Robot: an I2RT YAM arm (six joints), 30 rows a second.
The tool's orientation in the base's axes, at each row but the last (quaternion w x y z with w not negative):
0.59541, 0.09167, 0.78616, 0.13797
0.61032, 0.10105, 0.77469, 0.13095
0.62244, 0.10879, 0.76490, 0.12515
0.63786, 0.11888, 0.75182, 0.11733
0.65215, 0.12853, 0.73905, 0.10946
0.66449, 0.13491, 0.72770, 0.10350
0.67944, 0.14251, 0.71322, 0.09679
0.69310, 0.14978, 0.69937, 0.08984
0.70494, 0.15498, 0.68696, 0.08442
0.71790, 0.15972, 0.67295, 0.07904
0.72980, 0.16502, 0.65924, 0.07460
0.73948, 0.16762, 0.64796, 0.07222
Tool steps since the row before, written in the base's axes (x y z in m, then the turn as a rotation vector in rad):
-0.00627, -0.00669, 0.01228, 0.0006, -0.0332, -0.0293
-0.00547, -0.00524, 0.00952, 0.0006, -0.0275, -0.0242
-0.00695, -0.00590, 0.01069, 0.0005, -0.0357, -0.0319
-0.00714, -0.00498, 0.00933, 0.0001, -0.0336, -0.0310
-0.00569, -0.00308, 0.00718, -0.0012, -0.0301, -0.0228
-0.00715, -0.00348, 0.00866, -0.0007, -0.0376, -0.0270
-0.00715, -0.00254, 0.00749, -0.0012, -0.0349, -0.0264
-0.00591, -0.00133, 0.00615, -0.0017, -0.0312, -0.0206
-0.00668, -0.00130, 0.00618, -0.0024, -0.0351, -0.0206
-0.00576, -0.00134, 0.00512, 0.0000, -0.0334, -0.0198
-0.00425, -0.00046, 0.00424, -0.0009, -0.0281, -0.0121
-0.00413, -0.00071, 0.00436, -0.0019, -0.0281, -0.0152
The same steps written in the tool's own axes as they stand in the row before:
-0.01153, -0.00219, -0.00986, 0.0163, -0.0409, 0.0044
-0.00913, -0.00183, -0.00784, 0.0134, -0.0339, 0.0037
-0.01039, -0.00216, -0.00921, 0.0179, -0.0442, 0.0047
-0.00920, -0.00185, -0.00865, 0.0178, -0.0419, 0.0042
-0.00708, -0.00081, -0.00653, 0.0115, -0.0360, 0.0018
-0.00872, -0.00084, -0.00784, 0.0129, -0.0444, 0.0030
-0.00764, -0.00042, -0.00742, 0.0132, -0.0417, 0.0023
-0.00627, 0.00030, -0.00592, 0.0090, -0.0363, 0.0013
-0.00654, 0.00022, -0.00646, 0.0077, -0.0400, 0.0010
-0.00573, -0.00012, -0.00532, 0.0077, -0.0379, 0.0032
-0.00463, 0.00055, -0.00380, 0.0021, -0.0305, 0.0022
-0.00492, 0.00037, -0.00349, 0.0048, -0.0316, 0.0009

